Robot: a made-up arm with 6 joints. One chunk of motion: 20 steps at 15 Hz.
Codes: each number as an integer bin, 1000 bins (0 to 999) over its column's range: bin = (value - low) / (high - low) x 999, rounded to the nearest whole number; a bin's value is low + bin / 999 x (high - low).
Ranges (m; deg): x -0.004..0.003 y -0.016..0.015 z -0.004..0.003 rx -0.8..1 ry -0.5..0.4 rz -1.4..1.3
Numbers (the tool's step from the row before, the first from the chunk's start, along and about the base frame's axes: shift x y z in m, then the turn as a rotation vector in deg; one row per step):
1: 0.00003 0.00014 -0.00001 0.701 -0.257 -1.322
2: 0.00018 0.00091 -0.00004 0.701 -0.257 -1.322
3: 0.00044 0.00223 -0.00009 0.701 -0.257 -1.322
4: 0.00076 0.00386 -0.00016 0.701 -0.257 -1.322
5: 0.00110 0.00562 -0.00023 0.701 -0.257 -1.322
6: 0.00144 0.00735 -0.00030 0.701 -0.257 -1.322
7: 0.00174 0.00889 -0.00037 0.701 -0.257 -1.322
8: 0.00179 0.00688 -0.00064 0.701 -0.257 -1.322
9: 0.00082 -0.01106 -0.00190 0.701 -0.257 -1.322
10: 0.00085 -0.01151 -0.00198 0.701 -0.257 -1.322
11: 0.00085 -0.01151 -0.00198 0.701 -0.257 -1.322
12: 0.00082 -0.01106 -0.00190 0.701 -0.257 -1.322
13: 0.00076 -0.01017 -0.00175 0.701 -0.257 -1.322
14: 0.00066 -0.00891 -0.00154 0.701 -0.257 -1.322
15: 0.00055 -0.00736 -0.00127 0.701 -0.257 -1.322
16: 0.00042 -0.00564 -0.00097 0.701 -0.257 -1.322
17: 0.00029 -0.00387 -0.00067 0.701 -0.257 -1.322
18: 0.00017 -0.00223 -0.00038 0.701 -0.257 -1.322
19: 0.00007 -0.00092 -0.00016 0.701 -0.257 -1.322
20: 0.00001 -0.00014 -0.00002 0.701 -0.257 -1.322
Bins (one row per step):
1: 575 520 569 833 270 29
2: 597 545 565 833 270 29
3: 634 587 558 833 270 29
4: 679 640 548 833 270 29
5: 728 697 538 833 270 29
6: 776 752 528 833 270 29
7: 819 802 518 833 270 29
8: 826 737 480 833 270 29
9: 688 159 300 833 270 29
10: 692 145 288 833 270 29
11: 692 145 288 833 270 29
12: 688 159 300 833 270 29
13: 679 188 321 833 270 29
14: 665 228 351 833 270 29
15: 649 278 390 833 270 29
16: 631 334 432 833 270 29
17: 612 391 475 833 270 29
18: 595 444 517 833 270 29
19: 581 486 548 833 270 29
20: 572 511 568 833 270 29

